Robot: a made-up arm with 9 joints. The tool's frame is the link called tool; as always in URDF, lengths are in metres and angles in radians. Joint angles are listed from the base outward.
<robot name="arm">
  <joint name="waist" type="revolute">
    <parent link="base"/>
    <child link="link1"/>
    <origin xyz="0 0 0.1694"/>
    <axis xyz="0 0 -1"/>
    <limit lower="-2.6" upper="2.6"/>
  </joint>
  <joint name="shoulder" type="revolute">
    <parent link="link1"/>
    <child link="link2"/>
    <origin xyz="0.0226 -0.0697 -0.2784"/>
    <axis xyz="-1 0 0"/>
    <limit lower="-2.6" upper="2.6"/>
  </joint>
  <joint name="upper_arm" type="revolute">
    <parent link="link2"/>
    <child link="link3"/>
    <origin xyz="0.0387 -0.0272 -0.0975"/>
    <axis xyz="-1 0 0"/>
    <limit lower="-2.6" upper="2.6"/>
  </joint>
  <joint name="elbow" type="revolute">
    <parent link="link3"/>
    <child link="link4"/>
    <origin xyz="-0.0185 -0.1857 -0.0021"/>
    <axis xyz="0 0 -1"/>
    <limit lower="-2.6" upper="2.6"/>
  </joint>
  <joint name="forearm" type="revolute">
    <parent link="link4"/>
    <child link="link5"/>
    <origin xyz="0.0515 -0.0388 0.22"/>
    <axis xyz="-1 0 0"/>
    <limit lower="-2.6" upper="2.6"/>
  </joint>
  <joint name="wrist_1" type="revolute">
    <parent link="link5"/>
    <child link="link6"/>
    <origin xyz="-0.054 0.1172 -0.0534"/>
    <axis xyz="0 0 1"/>
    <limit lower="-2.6" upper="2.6"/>
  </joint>
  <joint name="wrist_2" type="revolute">
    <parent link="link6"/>
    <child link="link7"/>
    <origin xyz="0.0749 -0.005 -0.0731"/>
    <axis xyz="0 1 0"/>
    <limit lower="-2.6" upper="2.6"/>
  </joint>
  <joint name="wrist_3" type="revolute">
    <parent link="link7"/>
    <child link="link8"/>
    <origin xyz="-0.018 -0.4 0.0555"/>
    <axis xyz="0 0 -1"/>
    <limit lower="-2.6" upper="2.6"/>
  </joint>
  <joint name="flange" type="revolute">
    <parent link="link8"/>
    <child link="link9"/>
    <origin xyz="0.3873 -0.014 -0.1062"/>
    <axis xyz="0 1 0"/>
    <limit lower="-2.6" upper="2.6"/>
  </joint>
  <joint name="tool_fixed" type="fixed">
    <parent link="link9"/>
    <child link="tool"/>
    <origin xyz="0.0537 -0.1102 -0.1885"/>
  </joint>
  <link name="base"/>
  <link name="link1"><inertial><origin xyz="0.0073 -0.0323 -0.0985"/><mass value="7"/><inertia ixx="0.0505" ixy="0.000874" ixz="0.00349" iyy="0.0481" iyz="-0.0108" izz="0.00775"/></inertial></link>
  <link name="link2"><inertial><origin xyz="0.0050 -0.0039 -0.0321"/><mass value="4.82"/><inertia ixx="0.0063" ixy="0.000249" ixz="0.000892" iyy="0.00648" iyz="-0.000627" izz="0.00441"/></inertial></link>
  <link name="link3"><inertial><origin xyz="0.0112 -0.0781 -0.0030"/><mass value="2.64"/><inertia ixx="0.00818" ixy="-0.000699" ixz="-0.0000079" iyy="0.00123" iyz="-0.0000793" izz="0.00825"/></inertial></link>
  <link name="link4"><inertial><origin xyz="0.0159 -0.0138 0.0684"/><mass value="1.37"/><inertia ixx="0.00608" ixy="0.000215" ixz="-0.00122" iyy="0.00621" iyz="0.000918" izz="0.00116"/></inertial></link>
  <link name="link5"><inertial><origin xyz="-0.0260 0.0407 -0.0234"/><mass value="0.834"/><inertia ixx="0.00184" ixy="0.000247" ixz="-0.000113" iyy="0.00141" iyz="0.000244" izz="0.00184"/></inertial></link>
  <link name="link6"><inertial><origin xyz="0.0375 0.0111 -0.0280"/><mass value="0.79"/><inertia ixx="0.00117" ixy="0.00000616" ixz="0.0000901" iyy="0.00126" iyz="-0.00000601" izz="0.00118"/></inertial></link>
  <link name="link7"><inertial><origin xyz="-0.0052 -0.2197 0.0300"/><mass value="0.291"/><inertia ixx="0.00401" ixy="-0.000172" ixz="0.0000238" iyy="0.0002" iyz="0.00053" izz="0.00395"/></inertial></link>
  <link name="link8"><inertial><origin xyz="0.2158 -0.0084 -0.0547"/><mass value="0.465"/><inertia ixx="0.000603" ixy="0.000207" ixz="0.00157" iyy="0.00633" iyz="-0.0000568" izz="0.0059"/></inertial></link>
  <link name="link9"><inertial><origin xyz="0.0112 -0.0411 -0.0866"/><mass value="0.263"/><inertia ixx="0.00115" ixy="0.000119" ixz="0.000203" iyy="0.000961" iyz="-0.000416" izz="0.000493"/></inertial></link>
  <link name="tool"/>
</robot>
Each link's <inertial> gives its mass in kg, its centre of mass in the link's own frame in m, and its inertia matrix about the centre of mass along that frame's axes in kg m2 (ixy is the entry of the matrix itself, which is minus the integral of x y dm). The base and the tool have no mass. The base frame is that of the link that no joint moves.
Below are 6 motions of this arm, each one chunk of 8 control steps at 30 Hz.
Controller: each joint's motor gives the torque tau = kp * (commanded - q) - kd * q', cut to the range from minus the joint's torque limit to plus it. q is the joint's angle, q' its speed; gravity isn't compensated. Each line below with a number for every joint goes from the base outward.
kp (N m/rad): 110 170 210 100 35 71 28 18 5.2
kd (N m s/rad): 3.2 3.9 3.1 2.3 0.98 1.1 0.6 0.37 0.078
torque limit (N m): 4.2 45 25 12 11 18 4.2 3.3 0.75
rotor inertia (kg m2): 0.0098 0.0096 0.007 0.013 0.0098 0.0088 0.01 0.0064 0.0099
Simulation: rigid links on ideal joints. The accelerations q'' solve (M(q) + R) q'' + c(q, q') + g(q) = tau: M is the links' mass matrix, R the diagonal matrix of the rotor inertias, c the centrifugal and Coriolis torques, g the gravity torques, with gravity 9.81 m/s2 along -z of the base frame. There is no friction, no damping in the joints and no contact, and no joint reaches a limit. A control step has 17 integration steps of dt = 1/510 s. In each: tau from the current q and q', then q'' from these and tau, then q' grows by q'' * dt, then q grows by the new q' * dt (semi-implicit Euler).
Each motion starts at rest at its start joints. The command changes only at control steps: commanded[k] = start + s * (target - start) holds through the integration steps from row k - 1 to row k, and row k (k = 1, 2, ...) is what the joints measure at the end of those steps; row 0 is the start. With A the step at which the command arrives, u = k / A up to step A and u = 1 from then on. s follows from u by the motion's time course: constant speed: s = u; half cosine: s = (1 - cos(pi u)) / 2; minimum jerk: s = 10 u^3 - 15 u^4 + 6 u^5; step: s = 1 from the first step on.
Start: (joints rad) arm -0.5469 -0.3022 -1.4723 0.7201 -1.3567 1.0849 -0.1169 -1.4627 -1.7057
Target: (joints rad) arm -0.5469 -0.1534 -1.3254 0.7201 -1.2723 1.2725 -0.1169 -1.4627 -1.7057
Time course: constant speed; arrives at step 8
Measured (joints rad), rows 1 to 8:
1: -0.5494 -0.3034 -1.4734 0.7314 -1.3661 1.0987 -0.1182 -1.4614 -1.7087
2: -0.5528 -0.3082 -1.4721 0.7447 -1.3832 1.1235 -0.1207 -1.4497 -1.7199
3: -0.5548 -0.3115 -1.4680 0.7505 -1.3968 1.1463 -0.1253 -1.4258 -1.7403
4: -0.5557 -0.3094 -1.4598 0.7530 -1.4037 1.1642 -0.1321 -1.3954 -1.7657
5: -0.5569 -0.2999 -1.4470 0.7557 -1.4044 1.1815 -0.1389 -1.3656 -1.7889
6: -0.5583 -0.2836 -1.4298 0.7581 -1.3998 1.2016 -0.1433 -1.3413 -1.8025
7: -0.5591 -0.2615 -1.4088 0.7588 -1.3906 1.2253 -0.1441 -1.3261 -1.8020
8: -0.5583 -0.2354 -1.3849 0.7574 -1.3773 1.2514 -0.1418 -1.3214 -1.7871

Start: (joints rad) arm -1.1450 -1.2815 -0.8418 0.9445 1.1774 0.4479 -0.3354 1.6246 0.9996
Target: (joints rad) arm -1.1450 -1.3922 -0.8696 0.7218 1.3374 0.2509 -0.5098 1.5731 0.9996
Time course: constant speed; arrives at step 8
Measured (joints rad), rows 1 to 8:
1: -1.1447 -1.2716 -0.8539 0.9261 1.1757 0.4329 -0.3543 1.6219 0.9925
2: -1.1402 -1.2723 -0.8523 0.8967 1.1786 0.4117 -0.3858 1.6110 0.9709
3: -1.1360 -1.2770 -0.8504 0.8652 1.1958 0.3874 -0.4119 1.5969 0.9446
4: -1.1357 -1.2852 -0.8506 0.8347 1.2280 0.3628 -0.4323 1.5854 0.9245
5: -1.1389 -1.2963 -0.8521 0.8048 1.2696 0.3373 -0.4509 1.5759 0.9182
6: -1.1434 -1.3087 -0.8539 0.7751 1.3136 0.3116 -0.4702 1.5660 0.9266
7: -1.1474 -1.3210 -0.8556 0.7456 1.3538 0.2872 -0.4906 1.5548 0.9450
8: -1.1498 -1.3324 -0.8570 0.7161 1.3869 0.2648 -0.5121 1.5426 0.9651

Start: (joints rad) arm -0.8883 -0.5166 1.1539 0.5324 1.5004 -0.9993 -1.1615 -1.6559 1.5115
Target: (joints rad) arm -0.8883 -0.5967 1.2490 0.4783 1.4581 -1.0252 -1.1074 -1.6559 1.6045
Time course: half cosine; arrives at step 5
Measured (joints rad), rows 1 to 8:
1: -0.8870 -0.5266 1.1540 0.5369 1.4855 -1.0068 -1.1568 -1.6444 1.5183
2: -0.8819 -0.5557 1.1618 0.5326 1.4539 -1.0258 -1.1436 -1.6275 1.5437
3: -0.8787 -0.5903 1.1779 0.5178 1.4191 -1.0415 -1.1276 -1.6271 1.5893
4: -0.8814 -0.6166 1.1964 0.5005 1.3922 -1.0474 -1.1124 -1.6494 1.6440
5: -0.8897 -0.6260 1.2082 0.4889 1.3781 -1.0460 -1.1023 -1.6827 1.6887
6: -0.8979 -0.6249 1.2122 0.4845 1.3751 -1.0434 -1.0986 -1.7085 1.7080
7: -0.9006 -0.6236 1.2133 0.4841 1.3781 -1.0432 -1.0980 -1.7155 1.6983
8: -0.8978 -0.6232 1.2131 0.4859 1.3825 -1.0441 -1.0984 -1.7049 1.6689

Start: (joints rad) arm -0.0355 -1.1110 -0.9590 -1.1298 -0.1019 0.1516 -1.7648 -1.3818 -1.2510
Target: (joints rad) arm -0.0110 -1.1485 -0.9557 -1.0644 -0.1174 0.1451 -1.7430 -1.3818 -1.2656
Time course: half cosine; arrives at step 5
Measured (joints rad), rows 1 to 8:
1: -0.0350 -1.1001 -0.9686 -1.1270 -0.1012 0.1434 -1.7703 -1.3762 -1.2589
2: -0.0296 -1.0969 -0.9632 -1.1094 -0.1033 0.1325 -1.7736 -1.3552 -1.2823
3: -0.0212 -1.0973 -0.9565 -1.0856 -0.1082 0.1261 -1.7659 -1.3238 -1.3060
4: -0.0127 -1.1005 -0.9531 -1.0662 -0.1144 0.1229 -1.7580 -1.2900 -1.3157
5: -0.0083 -1.1051 -0.9540 -1.0571 -0.1197 0.1215 -1.7568 -1.2607 -1.3088
6: -0.0086 -1.1103 -0.9574 -1.0562 -0.1233 0.1222 -1.7615 -1.2410 -1.2932
7: -0.0110 -1.1157 -0.9606 -1.0574 -0.1261 0.1239 -1.7668 -1.2336 -1.2805
8: -0.0134 -1.1201 -0.9628 -1.0580 -0.1280 0.1244 -1.7690 -1.2382 -1.2776

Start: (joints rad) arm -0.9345 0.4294 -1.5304 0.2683 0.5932 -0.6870 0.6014 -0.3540 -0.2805
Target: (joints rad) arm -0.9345 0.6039 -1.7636 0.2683 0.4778 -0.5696 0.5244 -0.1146 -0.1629
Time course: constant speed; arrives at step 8
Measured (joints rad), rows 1 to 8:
1: -0.9334 0.4384 -1.5598 0.2721 0.6030 -0.6772 0.5895 -0.3401 -0.2754
2: -0.9300 0.4395 -1.6008 0.2707 0.6168 -0.6573 0.5705 -0.2948 -0.2644
3: -0.9270 0.4358 -1.6447 0.2645 0.6231 -0.6322 0.5533 -0.2231 -0.2549
4: -0.9269 0.4331 -1.6875 0.2583 0.6183 -0.6079 0.5446 -0.1449 -0.2536
5: -0.9307 0.4356 -1.7270 0.2557 0.6018 -0.5894 0.5453 -0.0825 -0.2591
6: -0.9369 0.4454 -1.7620 0.2574 0.5739 -0.5774 0.5521 -0.0477 -0.2621
7: -0.9423 0.4628 -1.7930 0.2616 0.5364 -0.5690 0.5602 -0.0376 -0.2516
8: -0.9446 0.4863 -1.8208 0.2656 0.4937 -0.5597 0.5661 -0.0411 -0.2230

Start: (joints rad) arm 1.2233 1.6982 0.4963 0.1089 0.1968 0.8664 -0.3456 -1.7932 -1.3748
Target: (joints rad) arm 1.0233 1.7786 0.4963 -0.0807 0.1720 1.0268 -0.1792 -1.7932 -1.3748
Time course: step
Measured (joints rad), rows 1 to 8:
1: 1.1929 1.7261 0.4813 0.0271 0.1884 0.9261 -0.2594 -1.7782 -1.3646
2: 1.1279 1.7488 0.5053 -0.0793 0.1604 1.0589 -0.1700 -1.7617 -1.3628
3: 1.0648 1.7812 0.5445 -0.1432 0.0955 1.1261 -0.1367 -1.7511 -1.3743
4: 1.0256 1.8133 0.5732 -0.1462 0.0245 1.1052 -0.1370 -1.7364 -1.3991
5: 1.0053 1.8257 0.5793 -0.1146 -0.0113 1.0557 -0.1543 -1.7048 -1.4329
6: 0.9945 1.8168 0.5633 -0.0857 -0.0006 1.0231 -0.1750 -1.6576 -1.4580
7: 0.9922 1.7965 0.5390 -0.0736 0.0375 1.0153 -0.1884 -1.6133 -1.4604
8: 1.0005 1.7771 0.5215 -0.0743 0.0766 1.0208 -0.1917 -1.5878 -1.4389

